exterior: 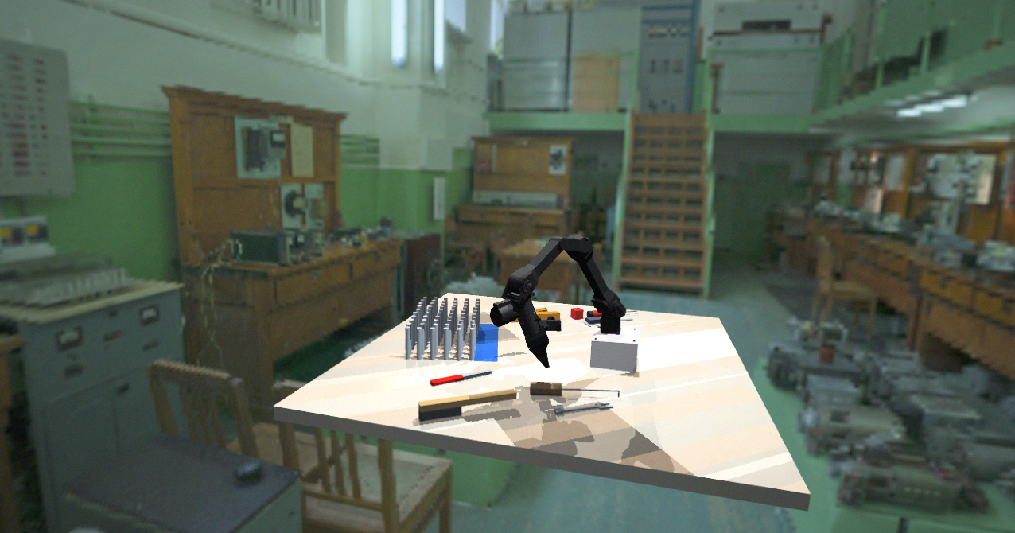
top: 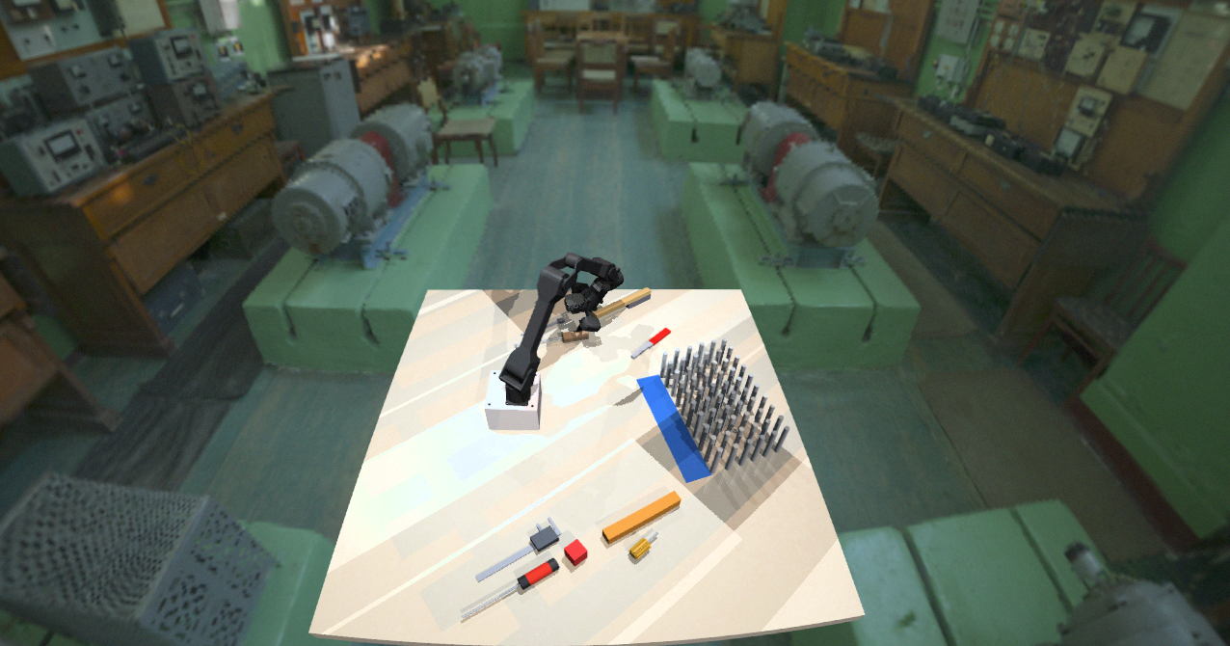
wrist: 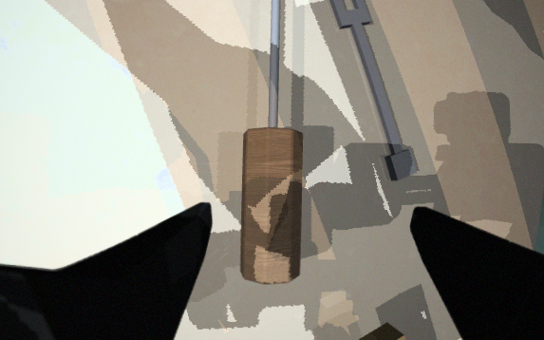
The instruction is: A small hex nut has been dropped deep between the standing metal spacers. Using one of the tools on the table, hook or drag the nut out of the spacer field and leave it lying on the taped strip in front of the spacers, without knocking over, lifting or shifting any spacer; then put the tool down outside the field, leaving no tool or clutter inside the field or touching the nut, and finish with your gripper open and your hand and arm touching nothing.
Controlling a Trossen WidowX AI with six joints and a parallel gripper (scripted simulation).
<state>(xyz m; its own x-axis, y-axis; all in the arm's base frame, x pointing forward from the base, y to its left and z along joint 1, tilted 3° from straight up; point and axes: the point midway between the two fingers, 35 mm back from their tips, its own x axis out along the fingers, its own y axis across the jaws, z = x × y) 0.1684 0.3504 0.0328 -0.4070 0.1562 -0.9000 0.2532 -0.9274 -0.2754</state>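
Right now the grey wrench is 11 cm behind my gripper tip, 8 cm below it and 6 cm to the left of it. From my gripper tip the other things lie so: red block (79 cm to the right, 7 cm below, 2 cm ahead); blue taped strip (38 cm to the right, 30 cm ahead, 9 cm below); orange bar (69 cm to the right, 19 cm ahead, 7 cm below).
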